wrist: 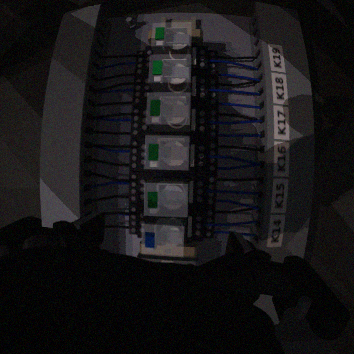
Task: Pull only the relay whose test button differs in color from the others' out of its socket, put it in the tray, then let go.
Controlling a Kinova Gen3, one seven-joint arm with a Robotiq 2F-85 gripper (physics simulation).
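Frame: origin at the arm's base, x left, y back, z up, level; metres.
Seen in the pictures: gripper, fingertip midpoint: (163, 237).
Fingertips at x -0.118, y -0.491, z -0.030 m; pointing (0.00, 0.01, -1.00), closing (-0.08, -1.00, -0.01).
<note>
Pixels of each thing's top centre, then the offset from my fingertips to it.
- relay with a blue test button, top centre: (162, 240) dz +0.010, dx +0.001, dy +0.000 m
- grey wire duct, top centre: (58, 158) dz -0.017, dx +0.050, dy +0.093 m
The relay with a blue test button (171, 237) sits in its socket at the near end of the row, level with the K14 label. Several other relays, such as the nearest green-buttoned one (175, 199), have green buttons and sit in their sockets above it in the view. My gripper (163, 237) is open and empty. Its dark fingertips show left and right of the blue-buttoned relay, apart from it; their height above it is hard to tell. The gripper body hides what lies below. The tray cannot be made out.
Black and blue wires run from both sides of the sockets to a grey wire duct (61, 130) on the left and another duct (300, 150) on the right. The right duct carries labels K14 to K19. A beige end block (172, 250) touches the near end. The scene is dim.
</note>
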